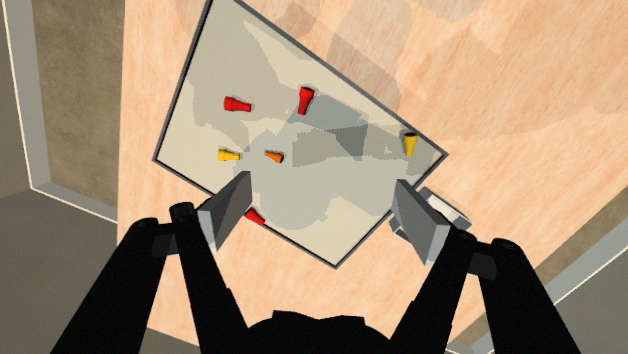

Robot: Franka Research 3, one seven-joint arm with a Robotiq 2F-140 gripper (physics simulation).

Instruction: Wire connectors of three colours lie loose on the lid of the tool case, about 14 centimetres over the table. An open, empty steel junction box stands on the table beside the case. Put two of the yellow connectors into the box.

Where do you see a steel junction box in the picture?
At 458,219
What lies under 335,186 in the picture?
A tool case.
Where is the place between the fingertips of the gripper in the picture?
321,190
